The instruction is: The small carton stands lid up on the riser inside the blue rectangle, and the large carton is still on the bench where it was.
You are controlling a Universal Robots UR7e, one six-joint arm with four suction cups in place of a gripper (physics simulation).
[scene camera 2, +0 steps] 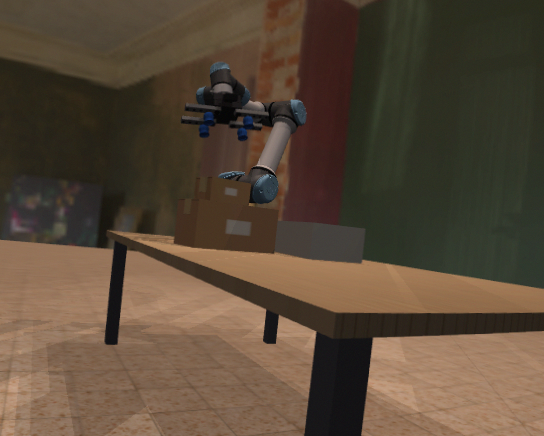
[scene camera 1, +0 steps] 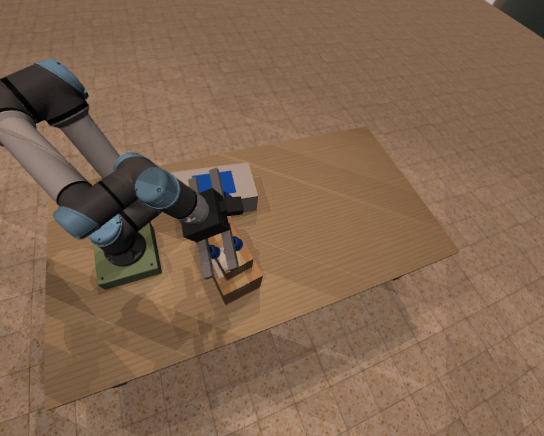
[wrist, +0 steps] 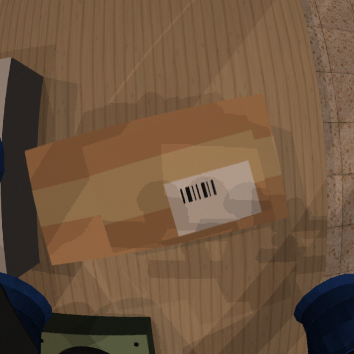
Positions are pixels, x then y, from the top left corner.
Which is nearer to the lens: the large carton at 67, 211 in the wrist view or the grey riser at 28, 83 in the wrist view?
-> The large carton.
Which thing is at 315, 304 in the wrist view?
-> My suction head.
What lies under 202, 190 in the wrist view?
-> A small carton.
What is my suction head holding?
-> Nothing.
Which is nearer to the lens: the grey riser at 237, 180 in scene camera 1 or the small carton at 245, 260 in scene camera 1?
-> The small carton.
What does the grey riser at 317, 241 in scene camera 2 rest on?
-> The table.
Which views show the grey riser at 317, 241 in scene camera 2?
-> Scene camera 2, scene camera 1 and the wrist view: all of them.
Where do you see a large carton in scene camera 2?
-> At 200, 223
